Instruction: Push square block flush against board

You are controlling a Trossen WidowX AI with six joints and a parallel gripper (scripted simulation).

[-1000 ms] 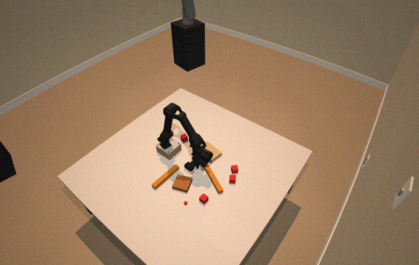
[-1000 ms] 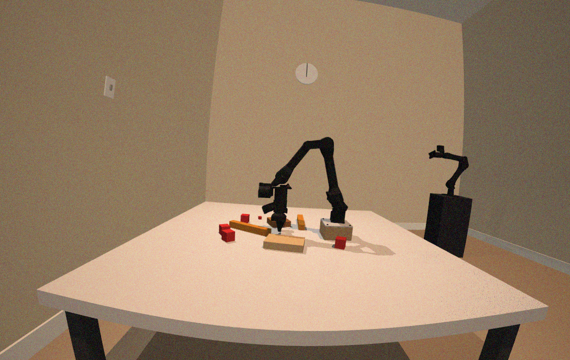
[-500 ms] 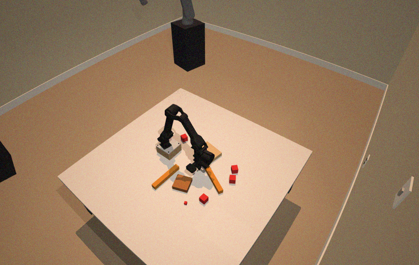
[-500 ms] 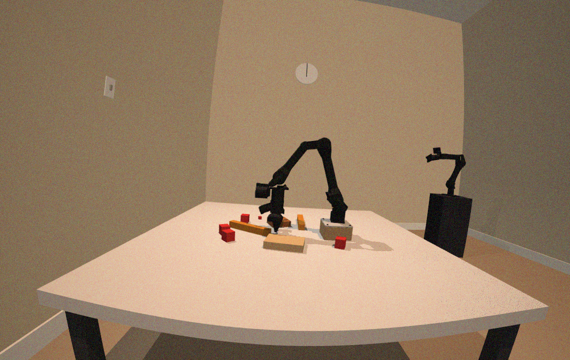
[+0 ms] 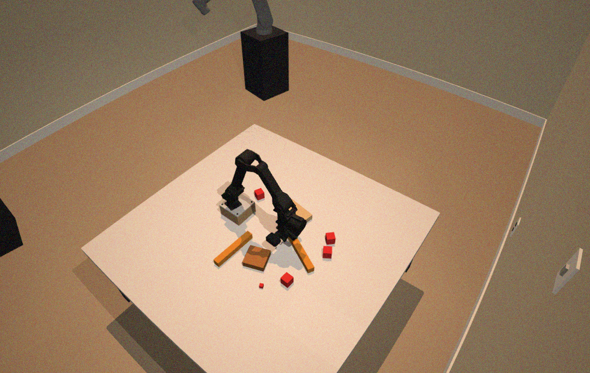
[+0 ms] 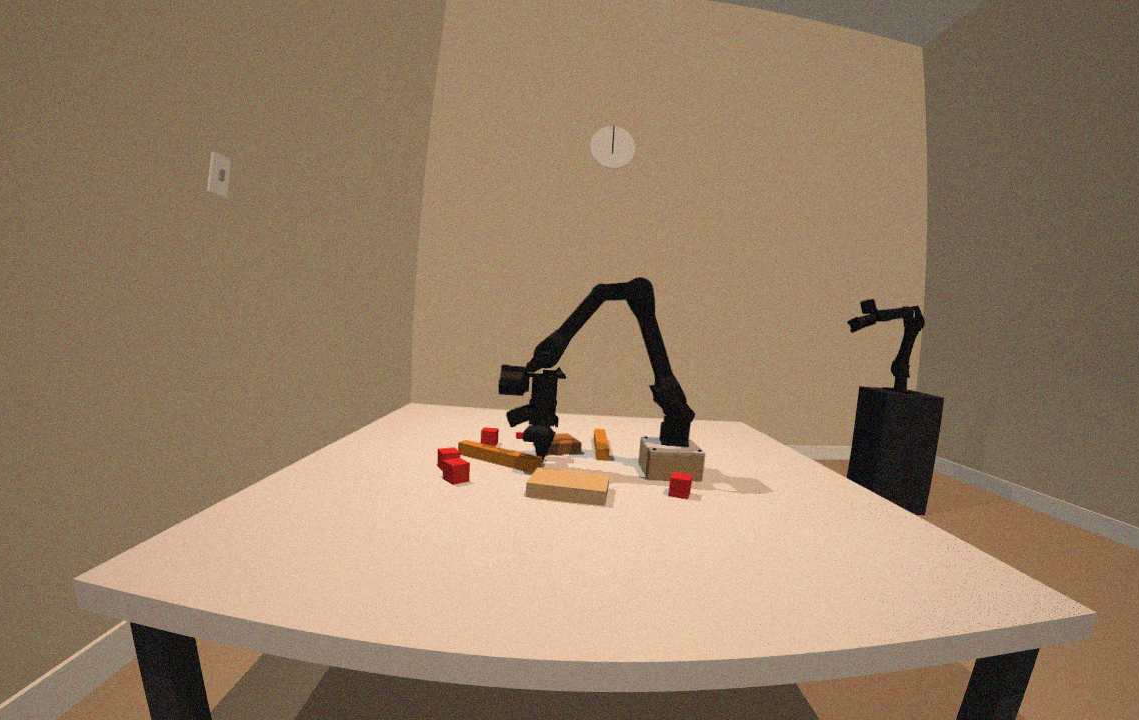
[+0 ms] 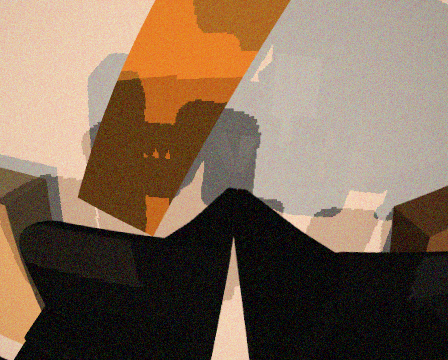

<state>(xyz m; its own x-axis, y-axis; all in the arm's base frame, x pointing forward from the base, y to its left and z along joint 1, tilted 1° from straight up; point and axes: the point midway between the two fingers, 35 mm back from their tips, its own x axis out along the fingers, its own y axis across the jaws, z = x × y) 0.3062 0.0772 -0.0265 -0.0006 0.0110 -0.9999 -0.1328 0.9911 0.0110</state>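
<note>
My gripper tip is now 160 mm to the left of the square block and 10 mm below it. Round my gripper tip: flat tan block: 150 mm to the left, 100 mm behind, 10 mm above.
</note>
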